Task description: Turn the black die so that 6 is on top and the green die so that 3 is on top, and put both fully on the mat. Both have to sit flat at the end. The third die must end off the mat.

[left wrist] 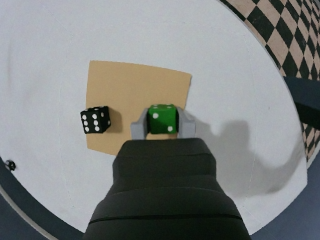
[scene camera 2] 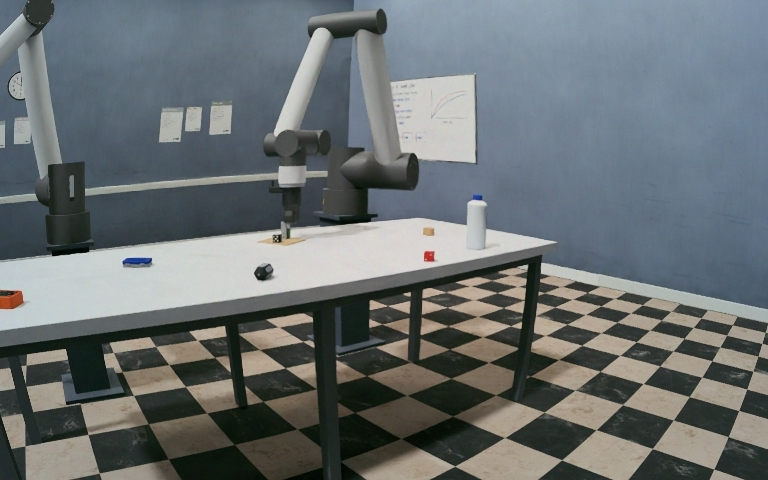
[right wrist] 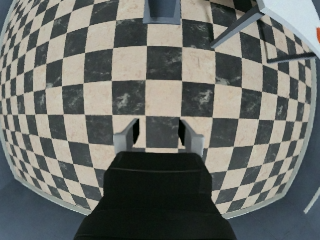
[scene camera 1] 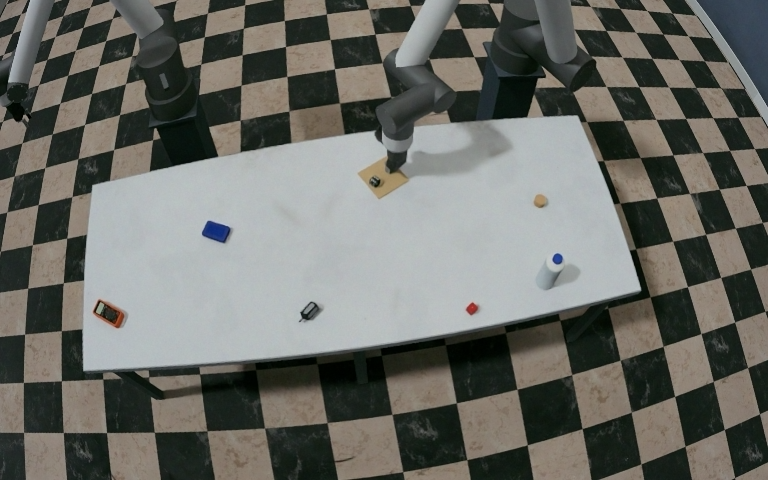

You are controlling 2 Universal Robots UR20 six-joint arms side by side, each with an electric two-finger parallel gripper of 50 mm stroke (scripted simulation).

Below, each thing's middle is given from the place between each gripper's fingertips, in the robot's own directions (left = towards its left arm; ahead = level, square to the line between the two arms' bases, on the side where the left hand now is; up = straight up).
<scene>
Right now the green die [left wrist: 162,117] is right at my left hand. Round my left hand: tan mat [scene camera 1: 389,182]: 30 mm ahead, 30 mm to the right, 20 mm below; black die [left wrist: 95,120]: 60 mm ahead, 70 mm to the right; white bottle [scene camera 2: 477,210]: 540 mm ahead, 480 mm to the left, 70 mm above.
</scene>
